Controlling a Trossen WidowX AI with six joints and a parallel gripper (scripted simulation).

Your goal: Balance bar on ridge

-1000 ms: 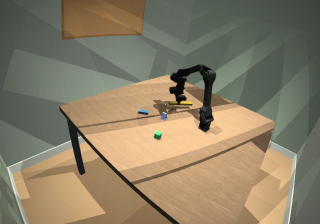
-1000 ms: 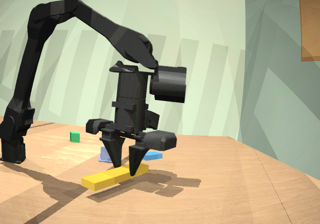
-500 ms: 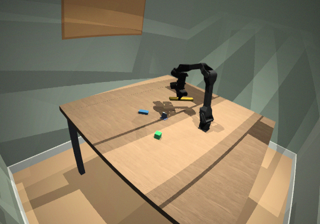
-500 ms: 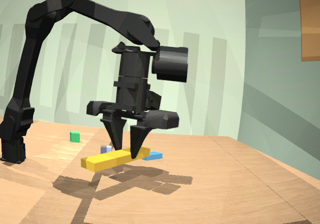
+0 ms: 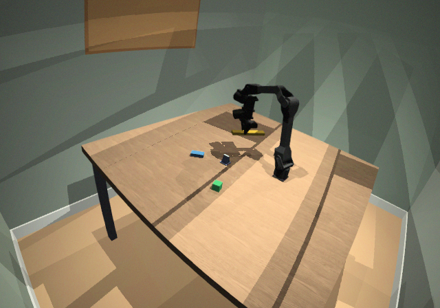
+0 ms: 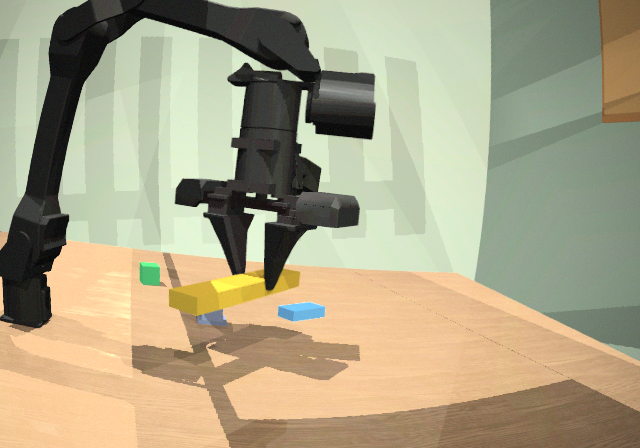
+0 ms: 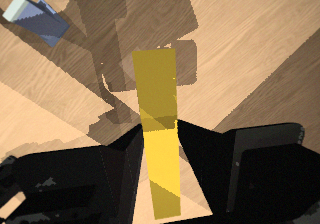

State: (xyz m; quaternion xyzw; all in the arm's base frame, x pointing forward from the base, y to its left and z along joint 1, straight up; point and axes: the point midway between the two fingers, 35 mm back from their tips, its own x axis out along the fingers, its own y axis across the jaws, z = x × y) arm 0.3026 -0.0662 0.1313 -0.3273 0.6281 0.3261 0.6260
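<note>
My gripper tip is 90 mm short of the blue block, 260 mm to the right of it and 90 mm above it. The rest, counted from my gripper tip: yellow bar: 20 mm behind, 20 mm to the right; then green cube: 160 mm behind, 380 mm to the left, 80 mm below.
</note>
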